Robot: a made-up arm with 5 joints. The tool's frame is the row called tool.
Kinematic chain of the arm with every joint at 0, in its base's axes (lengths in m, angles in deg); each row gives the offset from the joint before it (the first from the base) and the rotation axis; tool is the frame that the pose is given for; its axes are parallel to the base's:
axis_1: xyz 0 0 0.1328 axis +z
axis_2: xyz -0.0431 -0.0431 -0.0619 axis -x
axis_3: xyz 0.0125 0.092 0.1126 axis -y
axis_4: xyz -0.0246 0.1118 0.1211 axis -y
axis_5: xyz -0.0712 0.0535 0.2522 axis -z
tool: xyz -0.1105 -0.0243 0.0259
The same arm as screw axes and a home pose.
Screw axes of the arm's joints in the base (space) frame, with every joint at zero. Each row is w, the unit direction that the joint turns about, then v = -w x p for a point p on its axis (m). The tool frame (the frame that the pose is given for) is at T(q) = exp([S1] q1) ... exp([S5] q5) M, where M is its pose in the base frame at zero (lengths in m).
S1: w 0 0 1 v 0 0 0
S2: w -1 0 0 v 0 -0.0709 -0.0431
S3: w 0 -1 0 v 0.1835 0 0.0306
S4: w 0 -1 0 v 0.3046 0 0.0552
S5: w 0 0 -1 v -0.2142 -0.1264 0
M: xyz -0.2369 0.1899 0.5827 (m) rpy 0 0 0 (deg, as in URDF)

